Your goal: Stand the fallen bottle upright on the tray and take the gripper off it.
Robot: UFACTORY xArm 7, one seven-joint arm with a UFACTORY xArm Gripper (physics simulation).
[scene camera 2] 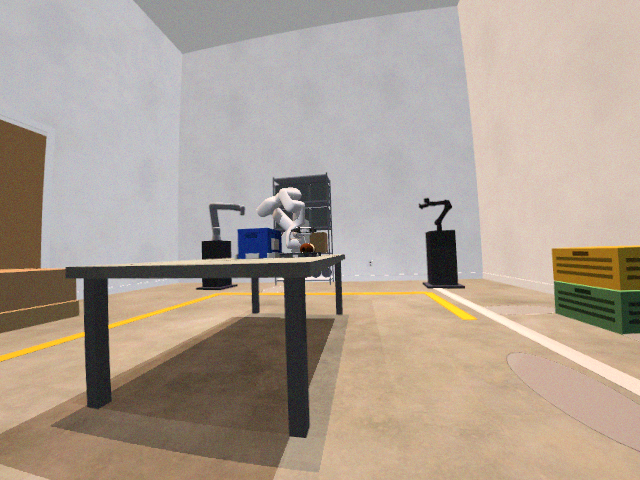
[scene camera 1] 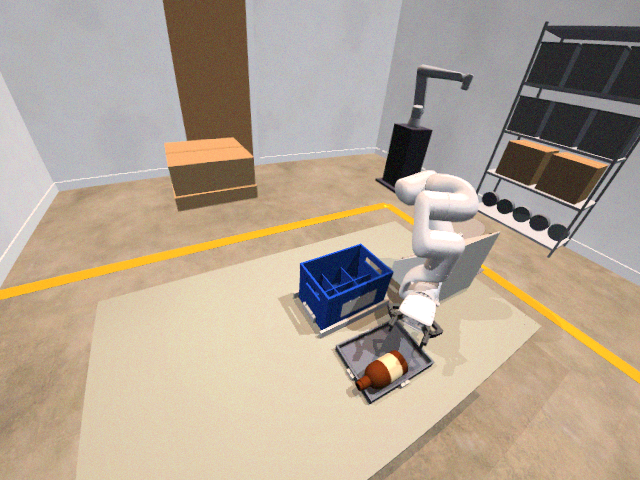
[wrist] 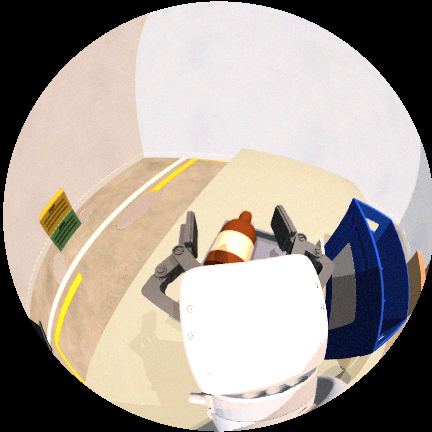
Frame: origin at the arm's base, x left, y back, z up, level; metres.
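Seen in the pictures: gripper, fingertip midpoint: (scene camera 2: pixel 306 229) (scene camera 1: pixel 405 337) (wrist: pixel 235 217).
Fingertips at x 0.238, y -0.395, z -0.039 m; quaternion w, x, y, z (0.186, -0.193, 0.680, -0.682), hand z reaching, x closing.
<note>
Pixels of each thing's top centre, then the offset from my fingertips to it. Level surfaces: height alone.
- brown bottle at its top centre: (wrist: pixel 238 226) (scene camera 1: pixel 382 367) (scene camera 2: pixel 306 243) dx +0.015, dy -0.065, dz -0.087 m
- grey tray at its top centre: (wrist: pixel 248 278) (scene camera 1: pixel 385 353) (scene camera 2: pixel 301 252) dx -0.037, dy -0.002, dz -0.141 m
- blue divided crate at its top centre: (wrist: pixel 395 260) (scene camera 1: pixel 347 267) (scene camera 2: pixel 261 230) dx -0.300, dy -0.016, dz +0.009 m
- tabletop at its surface level: dz -0.166 m
The brown bottle (scene camera 1: pixel 382 369) (scene camera 2: pixel 307 248) (wrist: pixel 233 243) with a cream label lies on its side in the grey tray (scene camera 1: pixel 357 340) (wrist: pixel 266 233). In scene camera 1 its neck points to the lower left and reaches over the tray's rim, and its base is toward the right. My gripper (scene camera 1: pixel 408 332) (wrist: pixel 235 217) is open and empty. In scene camera 1 it is behind the bottle, near the tray's back right edge and apart from the bottle. In the wrist view the bottle shows between and beyond the two fingers, its base partly hidden by the white gripper body.
A blue divided crate (scene camera 1: pixel 356 304) (scene camera 2: pixel 253 242) (wrist: pixel 367 280) stands behind and left of the tray in scene camera 1, on a light base. A grey upright panel (scene camera 1: pixel 467 268) stands behind the arm. The tabletop (scene camera 1: pixel 206 361) bears them. Shelves and another arm stand farther back.
</note>
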